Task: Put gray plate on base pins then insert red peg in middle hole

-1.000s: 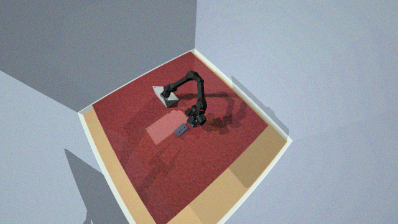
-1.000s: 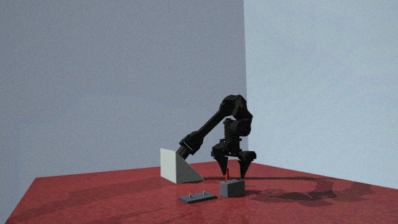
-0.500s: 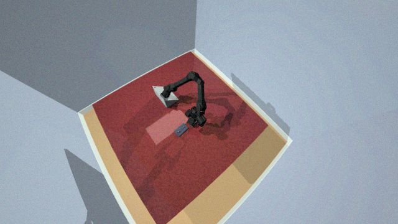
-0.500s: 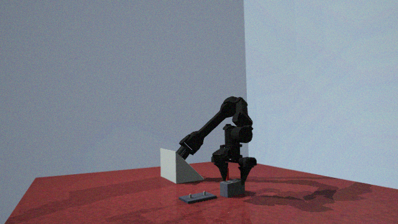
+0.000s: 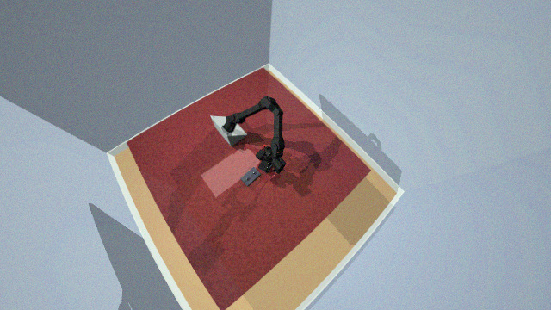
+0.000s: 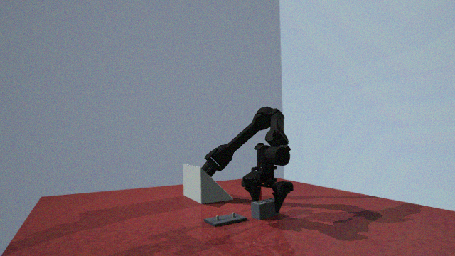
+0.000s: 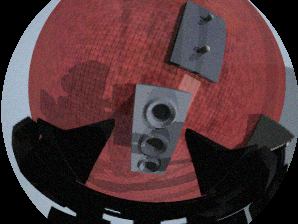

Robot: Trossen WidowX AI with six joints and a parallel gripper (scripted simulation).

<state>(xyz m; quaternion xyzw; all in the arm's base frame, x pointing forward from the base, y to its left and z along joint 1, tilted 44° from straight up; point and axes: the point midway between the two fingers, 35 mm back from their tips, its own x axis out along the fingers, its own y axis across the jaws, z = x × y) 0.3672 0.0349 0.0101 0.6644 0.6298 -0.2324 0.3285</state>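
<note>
The gray plate is 20 mm above my gripper tip. Also, from my gripper tip: red peg: 110 mm behind, 60 mm to the left, 20 mm above; dark base: 40 mm behind, 140 mm to the right, 10 mm below.
</note>
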